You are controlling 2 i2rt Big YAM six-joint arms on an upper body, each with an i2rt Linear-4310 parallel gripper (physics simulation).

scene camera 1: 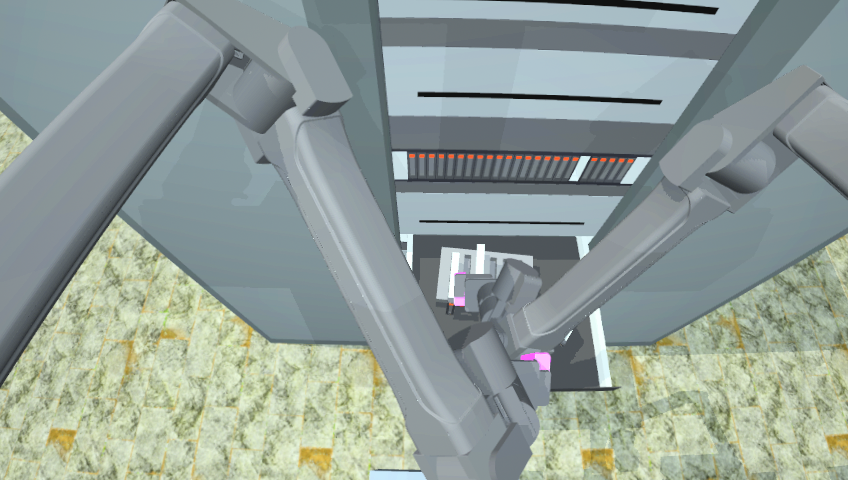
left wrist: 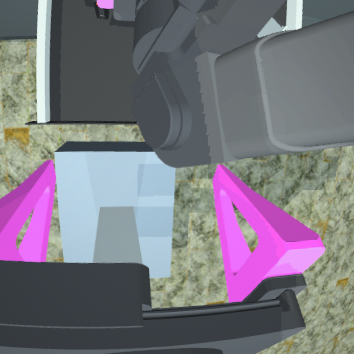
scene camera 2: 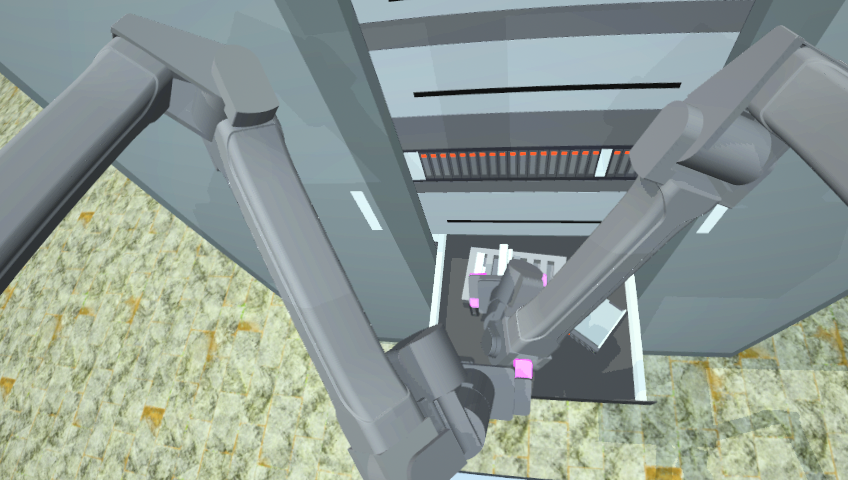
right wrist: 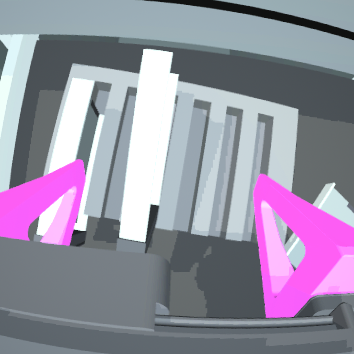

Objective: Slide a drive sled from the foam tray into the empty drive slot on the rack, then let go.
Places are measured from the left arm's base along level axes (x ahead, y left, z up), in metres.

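Pixels of known places: left gripper, fingertip midpoint: point(left wrist: 136, 169) point(scene camera 2: 480, 363); right gripper, fingertip midpoint: point(scene camera 1: 487, 275) point(right wrist: 170, 175).
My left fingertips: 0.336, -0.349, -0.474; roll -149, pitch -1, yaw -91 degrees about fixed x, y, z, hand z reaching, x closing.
Note:
For each thing: its middle in the pictures, then the offset to it from my left fingertips, as dx, dy, dz. "*": a spot on its surface instead.
- tall white drive sled, body centre: point(right wrist: 150, 152) point(scene camera 2: 504, 274) point(scene camera 1: 479, 273) +0.235, -0.024, -0.227
- lower white sled, body centre: point(right wrist: 76, 171) point(scene camera 2: 478, 284) point(scene camera 1: 452, 283) +0.222, +0.033, -0.255
- rack's drive row, surface spot: point(scene camera 2: 511, 165) point(scene camera 1: 495, 168) * +0.364, -0.038, -0.023
- pale strip, surface spot: point(scene camera 2: 602, 162) point(scene camera 1: 574, 168) * +0.397, -0.208, -0.060
- pale flat box, body centre: point(right wrist: 324, 244) point(left wrist: 253, 34) point(scene camera 2: 595, 321) +0.169, -0.222, -0.319
The foam tray point(scene camera 1: 442, 285) point(scene camera 2: 559, 260) point(right wrist: 289, 130) lies in the open drawer. A tall white drive sled point(scene camera 1: 480, 256) point(scene camera 2: 503, 254) point(right wrist: 145, 140) stands in it, left of the middle. A lower white sled point(scene camera 1: 454, 261) point(scene camera 2: 479, 260) point(right wrist: 70, 145) stands in its leftmost slot. My right gripper point(scene camera 1: 492, 288) point(scene camera 2: 509, 283) point(right wrist: 170, 175) is open above the tray, the tall sled between its fingers' lines, untouched. My left gripper point(scene camera 1: 535, 360) point(scene camera 2: 523, 368) point(left wrist: 136, 169) is open and empty near the drawer's front edge. The rack's drive row point(scene camera 1: 487, 167) point(scene camera 2: 511, 165) has orange latches; a pale strip point(scene camera 1: 580, 168) point(scene camera 2: 602, 162) interrupts it.
A pale flat box point(scene camera 2: 599, 324) point(right wrist: 327, 200) lies at the right in the drawer point(scene camera 1: 602, 356) point(scene camera 2: 637, 356) point(left wrist: 44, 65). A light blue box point(left wrist: 116, 180) shows below my left fingers. The right arm's and left arm's links cross close together over the drawer.

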